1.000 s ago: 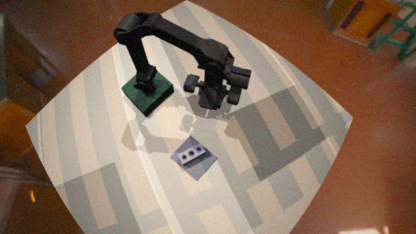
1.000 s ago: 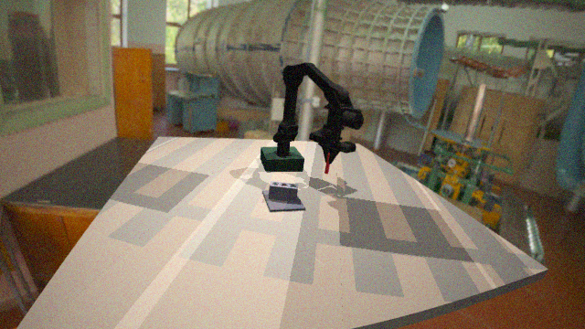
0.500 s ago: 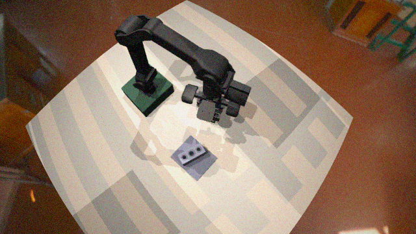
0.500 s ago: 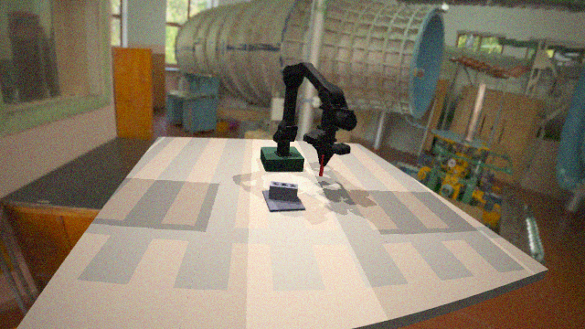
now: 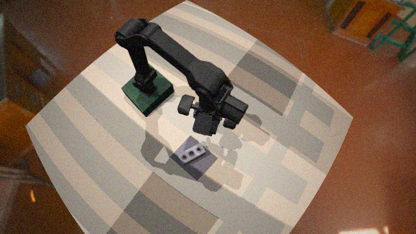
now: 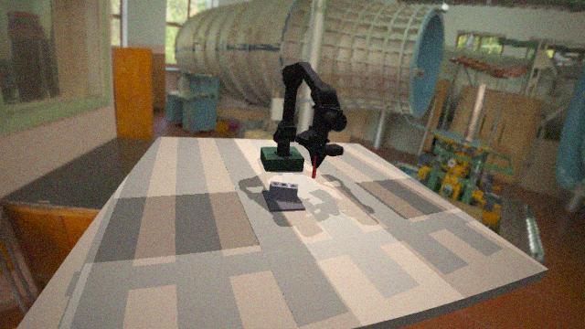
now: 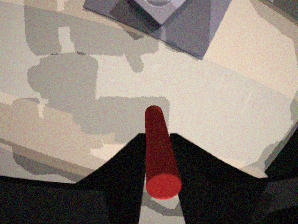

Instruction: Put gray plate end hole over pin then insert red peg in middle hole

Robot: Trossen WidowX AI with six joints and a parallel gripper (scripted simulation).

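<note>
Right now the gray plate is 1 cm ahead of my gripper tip, 12 cm to the right of it and 7 cm below it. From my gripper tip the other things lie so: red peg right at my gripper tip; base 2 cm ahead, 11 cm to the right, 10 cm below.
</note>
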